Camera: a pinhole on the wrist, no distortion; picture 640 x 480 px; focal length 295.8 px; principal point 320.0 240.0 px. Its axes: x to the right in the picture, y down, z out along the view. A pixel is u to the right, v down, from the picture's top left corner.
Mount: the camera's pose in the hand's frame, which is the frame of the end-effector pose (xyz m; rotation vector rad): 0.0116 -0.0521 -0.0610 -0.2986 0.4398 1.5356
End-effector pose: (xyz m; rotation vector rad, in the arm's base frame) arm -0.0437 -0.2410 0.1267 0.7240 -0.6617 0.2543
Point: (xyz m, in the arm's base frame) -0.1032 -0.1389 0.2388
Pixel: 584 237
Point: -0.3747 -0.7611 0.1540
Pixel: 31 444
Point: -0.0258 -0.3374 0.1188
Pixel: 54 278
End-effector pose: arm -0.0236 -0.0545 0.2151 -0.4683 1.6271 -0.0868
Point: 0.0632 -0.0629 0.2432
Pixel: 202 358
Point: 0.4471 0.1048 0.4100
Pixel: 177 444
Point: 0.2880 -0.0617 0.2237
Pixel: 130 298
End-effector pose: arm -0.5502 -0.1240 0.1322 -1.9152 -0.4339 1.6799
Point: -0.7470 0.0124 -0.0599
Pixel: 258 88
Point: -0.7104 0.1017 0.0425
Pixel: 92 55
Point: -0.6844 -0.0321 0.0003
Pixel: 274 111
